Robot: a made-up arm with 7 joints.
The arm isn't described. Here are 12 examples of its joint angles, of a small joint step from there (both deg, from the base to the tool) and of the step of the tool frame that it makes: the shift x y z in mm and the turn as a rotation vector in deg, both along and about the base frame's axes.
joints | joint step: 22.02 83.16 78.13 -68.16 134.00 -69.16 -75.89 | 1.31 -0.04 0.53 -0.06 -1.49 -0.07 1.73
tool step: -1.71 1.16 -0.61 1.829 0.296 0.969
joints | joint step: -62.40 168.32 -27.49 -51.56 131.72 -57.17 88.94 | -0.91 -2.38 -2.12 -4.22 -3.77 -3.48 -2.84
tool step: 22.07 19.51 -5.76 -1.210 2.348 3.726
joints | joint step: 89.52 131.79 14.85 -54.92 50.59 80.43 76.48 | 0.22 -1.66 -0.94 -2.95 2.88 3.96 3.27
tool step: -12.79 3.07 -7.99 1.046 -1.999 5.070
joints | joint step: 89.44 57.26 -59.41 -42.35 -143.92 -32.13 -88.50 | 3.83 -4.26 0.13 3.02 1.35 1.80 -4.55
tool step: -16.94 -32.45 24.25 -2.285 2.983 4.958
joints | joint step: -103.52 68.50 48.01 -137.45 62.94 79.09 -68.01 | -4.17 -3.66 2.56 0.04 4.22 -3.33 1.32
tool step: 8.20 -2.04 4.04 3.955 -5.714 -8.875
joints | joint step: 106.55 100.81 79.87 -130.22 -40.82 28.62 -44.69 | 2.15 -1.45 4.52 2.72 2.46 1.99 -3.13
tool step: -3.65 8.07 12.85 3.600 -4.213 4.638
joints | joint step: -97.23 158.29 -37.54 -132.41 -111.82 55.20 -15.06 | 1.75 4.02 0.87 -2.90 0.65 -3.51 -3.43
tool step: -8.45 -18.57 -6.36 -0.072 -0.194 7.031
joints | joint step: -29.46 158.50 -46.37 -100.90 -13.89 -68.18 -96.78 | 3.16 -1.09 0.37 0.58 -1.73 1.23 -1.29
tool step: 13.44 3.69 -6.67 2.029 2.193 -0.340
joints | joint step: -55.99 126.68 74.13 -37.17 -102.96 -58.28 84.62 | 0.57 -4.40 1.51 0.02 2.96 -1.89 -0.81
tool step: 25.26 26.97 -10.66 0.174 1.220 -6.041
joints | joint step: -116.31 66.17 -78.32 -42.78 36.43 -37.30 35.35 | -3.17 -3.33 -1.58 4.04 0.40 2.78 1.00
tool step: 1.42 -17.64 15.71 -1.812 0.246 1.514
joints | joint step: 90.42 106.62 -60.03 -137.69 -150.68 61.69 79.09 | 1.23 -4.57 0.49 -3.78 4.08 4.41 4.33
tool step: -8.47 -23.95 -0.55 -2.337 0.447 15.529
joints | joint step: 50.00 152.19 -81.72 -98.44 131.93 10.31 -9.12 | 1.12 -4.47 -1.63 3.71 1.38 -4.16 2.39
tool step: -19.65 15.07 -6.11 3.617 -2.696 -0.193
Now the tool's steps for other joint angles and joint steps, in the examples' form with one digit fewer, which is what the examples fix.
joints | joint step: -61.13 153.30 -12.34 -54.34 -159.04 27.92 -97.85 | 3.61 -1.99 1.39 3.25 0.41 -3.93 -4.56
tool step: 17.1 8.9 9.7 -3.25 -2.31 4.54
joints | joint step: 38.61 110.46 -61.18 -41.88 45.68 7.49 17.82 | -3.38 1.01 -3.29 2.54 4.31 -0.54 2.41
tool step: 3.8 -0.2 10.9 3.81 -6.27 0.70
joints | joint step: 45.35 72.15 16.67 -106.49 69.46 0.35 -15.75 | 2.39 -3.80 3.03 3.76 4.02 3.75 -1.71
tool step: -22.6 5.9 -5.8 -2.65 3.27 8.19
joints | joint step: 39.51 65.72 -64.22 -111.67 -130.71 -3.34 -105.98 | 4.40 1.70 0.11 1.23 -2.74 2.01 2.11
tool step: -20.5 5.5 10.4 2.03 2.96 0.84
